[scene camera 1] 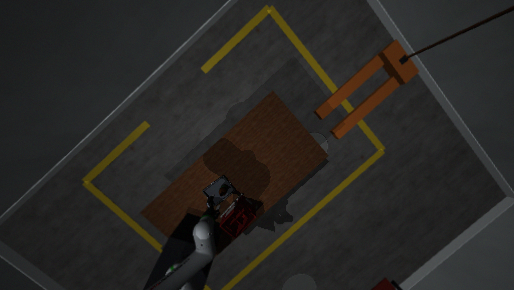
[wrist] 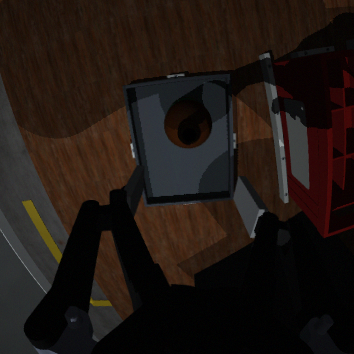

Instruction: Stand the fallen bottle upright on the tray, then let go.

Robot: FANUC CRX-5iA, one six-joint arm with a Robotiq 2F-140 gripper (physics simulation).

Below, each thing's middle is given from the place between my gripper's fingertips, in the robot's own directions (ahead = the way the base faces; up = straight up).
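With the brown bottle (wrist: 187, 123) as my reference, I find my hand 40 mm short of it and 140 mm above it.
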